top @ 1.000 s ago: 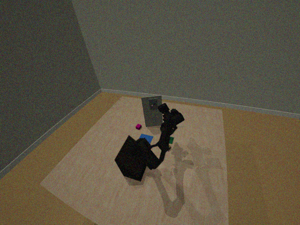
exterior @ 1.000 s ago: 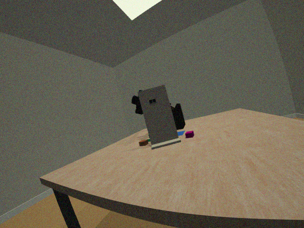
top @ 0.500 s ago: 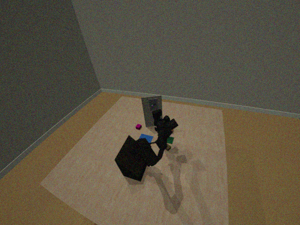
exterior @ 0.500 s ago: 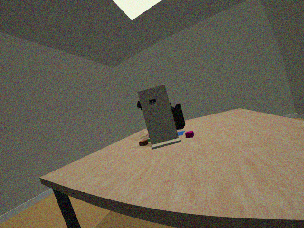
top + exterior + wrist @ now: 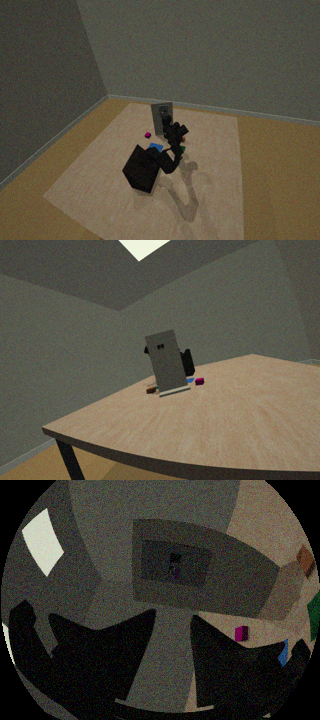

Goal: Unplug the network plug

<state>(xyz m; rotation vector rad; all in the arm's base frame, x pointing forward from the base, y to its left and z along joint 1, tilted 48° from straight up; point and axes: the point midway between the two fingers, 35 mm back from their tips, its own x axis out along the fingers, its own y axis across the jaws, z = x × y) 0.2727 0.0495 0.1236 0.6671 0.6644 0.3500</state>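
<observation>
Right now the network plug is 9 cm ahead of my gripper tip and 5 cm to the left of it. Round my gripper tip: blue marked square (9 cm behind, 7 cm to the left, 26 cm below); then grey upright panel (11 cm ahead, 5 cm to the left, 10 cm below).
</observation>
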